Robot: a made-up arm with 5 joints. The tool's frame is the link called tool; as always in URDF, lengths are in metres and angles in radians.
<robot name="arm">
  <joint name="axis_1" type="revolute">
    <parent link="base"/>
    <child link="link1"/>
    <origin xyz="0 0 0.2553"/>
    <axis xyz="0 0 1"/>
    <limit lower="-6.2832" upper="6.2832"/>
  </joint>
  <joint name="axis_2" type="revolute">
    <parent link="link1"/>
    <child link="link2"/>
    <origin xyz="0 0 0" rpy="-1.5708 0 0"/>
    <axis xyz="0 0 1"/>
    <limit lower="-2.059" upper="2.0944"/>
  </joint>
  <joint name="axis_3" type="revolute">
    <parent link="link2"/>
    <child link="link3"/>
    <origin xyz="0.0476 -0.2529 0"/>
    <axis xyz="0 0 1"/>
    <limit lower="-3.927" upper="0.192"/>
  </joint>
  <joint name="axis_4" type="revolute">
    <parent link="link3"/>
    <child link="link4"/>
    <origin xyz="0.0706 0.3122 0"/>
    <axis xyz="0 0 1"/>
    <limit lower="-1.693" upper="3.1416"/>
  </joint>
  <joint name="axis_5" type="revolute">
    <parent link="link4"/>
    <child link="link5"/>
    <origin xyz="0.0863 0.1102 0" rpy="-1.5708 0 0"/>
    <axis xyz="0 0 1"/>
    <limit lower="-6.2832" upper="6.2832"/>
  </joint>
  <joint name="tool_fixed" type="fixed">
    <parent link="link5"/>
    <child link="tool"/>
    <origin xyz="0 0 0"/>
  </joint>
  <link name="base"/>
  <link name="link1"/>
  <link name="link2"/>
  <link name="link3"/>
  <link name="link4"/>
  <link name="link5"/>
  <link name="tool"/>
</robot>
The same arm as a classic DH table. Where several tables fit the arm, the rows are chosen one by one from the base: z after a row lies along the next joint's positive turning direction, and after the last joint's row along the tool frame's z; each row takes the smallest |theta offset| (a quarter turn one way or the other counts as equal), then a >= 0, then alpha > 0; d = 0 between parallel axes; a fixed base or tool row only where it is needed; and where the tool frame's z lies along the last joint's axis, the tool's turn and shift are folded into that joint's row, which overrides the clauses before.
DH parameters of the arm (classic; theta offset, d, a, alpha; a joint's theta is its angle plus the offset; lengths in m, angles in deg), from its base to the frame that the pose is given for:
axis_1: 0 0.2553 0 -90
axis_2: -79.34 0 0.2573 0
axis_3: -23.4 0 -0.3201 0
axis_4: -77.26 0 -0.0863 90
axis_5: 180 0.1102 0 0
Joint limits (deg, base to tool): -360..360 -117.97..120 -225..11 -97..180 -360..360

